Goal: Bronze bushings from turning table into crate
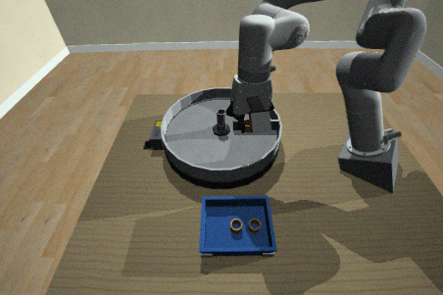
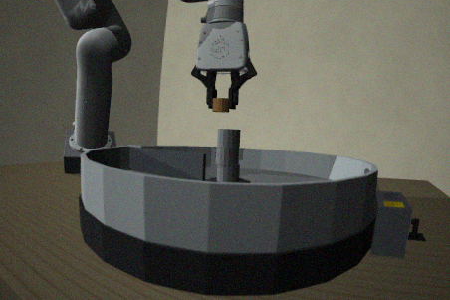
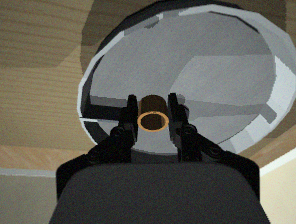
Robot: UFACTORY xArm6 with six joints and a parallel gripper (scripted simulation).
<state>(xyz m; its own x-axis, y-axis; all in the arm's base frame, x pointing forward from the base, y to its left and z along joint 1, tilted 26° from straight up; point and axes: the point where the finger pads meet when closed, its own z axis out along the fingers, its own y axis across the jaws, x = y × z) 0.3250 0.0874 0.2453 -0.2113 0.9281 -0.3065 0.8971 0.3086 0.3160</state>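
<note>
My gripper is now 220 mm to the right of the blue crate, 170 mm above it and 40 mm short of it. Round my hand: grey turning table (140 mm below, 120 mm to the right, 80 mm ahead).
</note>
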